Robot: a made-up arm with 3 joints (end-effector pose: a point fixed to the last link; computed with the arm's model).
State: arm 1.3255 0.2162 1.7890
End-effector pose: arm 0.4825 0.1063 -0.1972 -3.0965 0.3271 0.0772
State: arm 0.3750 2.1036 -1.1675
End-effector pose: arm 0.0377 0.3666 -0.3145 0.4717 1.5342 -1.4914
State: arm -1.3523 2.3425 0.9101
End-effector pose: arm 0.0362 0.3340 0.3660 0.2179 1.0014 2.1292
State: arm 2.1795 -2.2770 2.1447
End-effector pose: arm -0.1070 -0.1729 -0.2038 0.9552 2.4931 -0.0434
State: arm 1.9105 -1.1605 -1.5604
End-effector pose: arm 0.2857 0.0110 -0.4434 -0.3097 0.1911 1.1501
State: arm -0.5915 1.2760 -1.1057
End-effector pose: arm 0.2445 0.5867 0.1355 1.4383 1.3745 -0.3614
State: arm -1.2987 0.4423 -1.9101
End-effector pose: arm 0.4558 0.2596 0.6092 -3.0010 -0.6438 0.2032
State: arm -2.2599 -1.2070 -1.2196
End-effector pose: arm 0.3035 -0.4688 0.3893 -2.3470 1.4240 0.8156
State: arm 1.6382 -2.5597 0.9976
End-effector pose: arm -0.0599 0.0299 -0.1917 -0.8348 -2.7329 0.9066
